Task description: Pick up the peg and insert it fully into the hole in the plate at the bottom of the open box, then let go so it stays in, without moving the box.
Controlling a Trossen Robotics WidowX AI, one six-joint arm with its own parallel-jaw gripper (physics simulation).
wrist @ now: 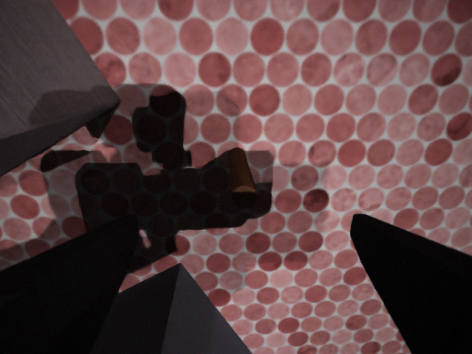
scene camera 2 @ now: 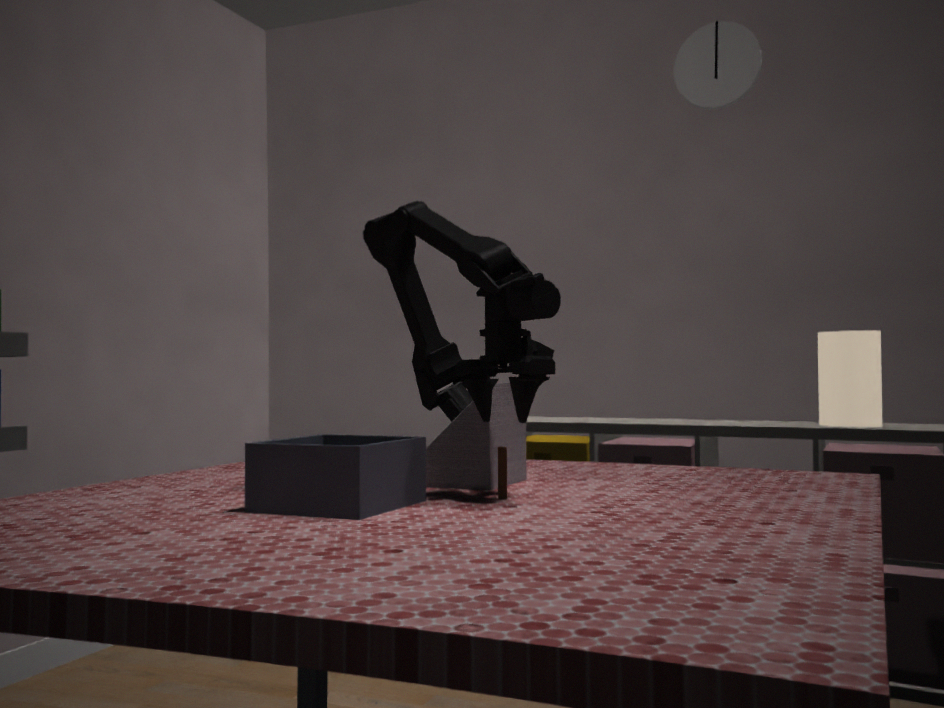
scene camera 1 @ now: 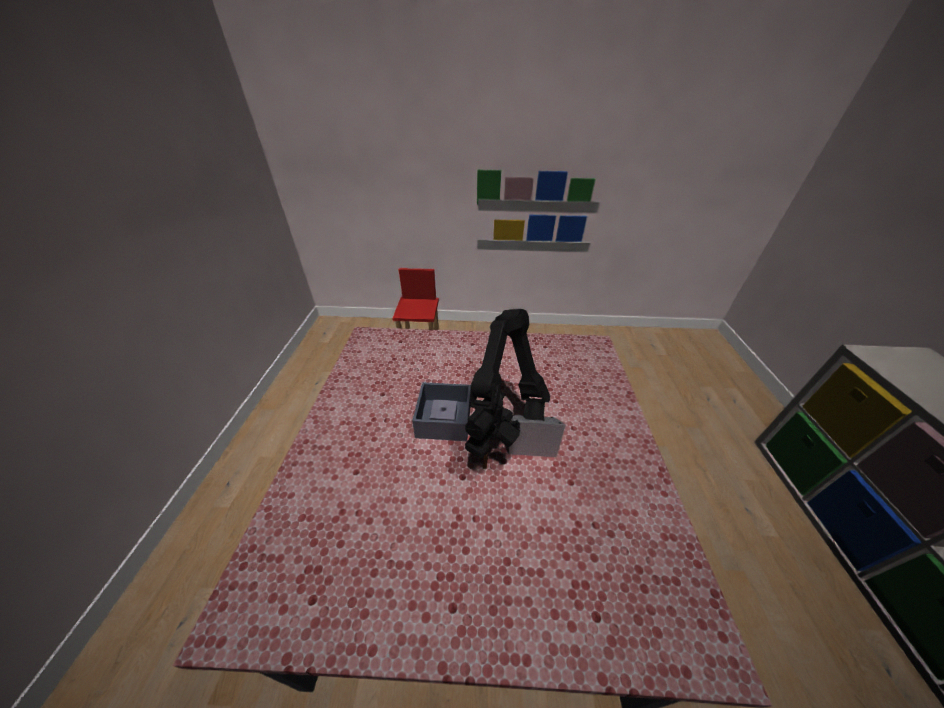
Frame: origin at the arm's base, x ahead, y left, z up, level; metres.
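Seen in the pictures: gripper, fingertip midpoint: [wrist: 245, 224] [scene camera 2: 504, 422] [scene camera 1: 488, 446]; arm's base at its link origin: [scene camera 2: 471, 419] [scene camera 1: 534, 418].
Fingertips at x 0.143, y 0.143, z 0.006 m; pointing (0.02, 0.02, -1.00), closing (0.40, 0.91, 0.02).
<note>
Offsets run from my fingertips to a thing's top centre. "*": to the spot under its first point. Level surfaces: height alone.
The brown peg @(dy +0.000, dx +0.007, dz -0.038 m) [scene camera 2: 502, 472] [wrist: 241, 172] stands upright on the table. I cannot make it out in scene camera 1. My gripper [scene camera 1: 488, 461] [scene camera 2: 506, 421] [wrist: 245, 224] is open and empty, pointing down. Its fingertips are a little above the peg's top in scene camera 2; in the wrist view the peg shows beyond the line between the tips. The open blue-grey box @(dy -0.178, dx +0.187, dz -0.020 m) [scene camera 1: 442, 430] [scene camera 2: 302, 478] [wrist: 197, 312] stands beside the gripper, to its left in both scene views. The light plate @(dy -0.178, dx +0.187, dz -0.057 m) [scene camera 1: 449, 416] with its dark hole @(* dy -0.185, dx +0.190, dz -0.076 m) [scene camera 1: 443, 410] lies at the box's bottom.
A grey sloped block [scene camera 1: 537, 440] [scene camera 2: 466, 461] [wrist: 45, 60] stands close to the peg, by the arm's base. The box's corner shows near the left finger in the wrist view. The arm's shadow falls around the peg on the red-dotted table @(dz -0.118 m) [scene camera 1: 472, 579] [scene camera 2: 533, 563].
</note>
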